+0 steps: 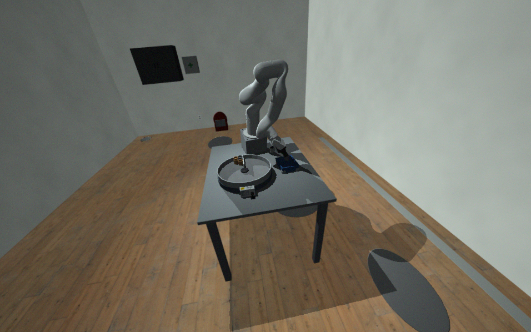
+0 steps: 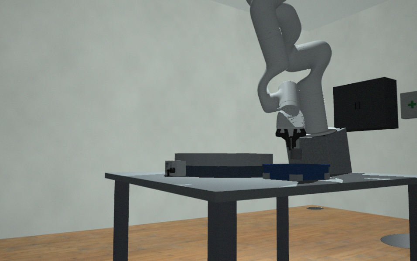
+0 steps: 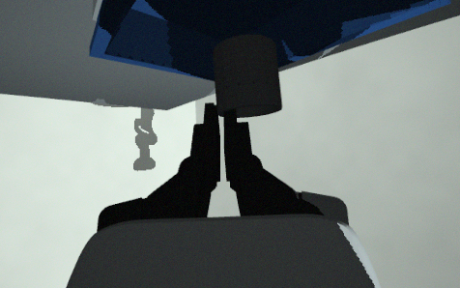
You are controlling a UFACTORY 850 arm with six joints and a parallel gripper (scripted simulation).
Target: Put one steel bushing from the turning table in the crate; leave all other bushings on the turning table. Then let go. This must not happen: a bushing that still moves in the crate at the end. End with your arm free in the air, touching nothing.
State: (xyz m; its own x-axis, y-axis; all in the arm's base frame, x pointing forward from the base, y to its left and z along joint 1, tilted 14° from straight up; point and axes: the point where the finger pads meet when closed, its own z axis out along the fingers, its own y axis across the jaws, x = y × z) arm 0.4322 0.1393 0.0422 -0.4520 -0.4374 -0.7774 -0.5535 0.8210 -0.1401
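My hand is 100 mm above the blue crate, 20 mm to the right of it and 10 mm past it. The rest, counted from my hand: round turning table (350 mm to the right, 70 mm below, 10 mm behind).
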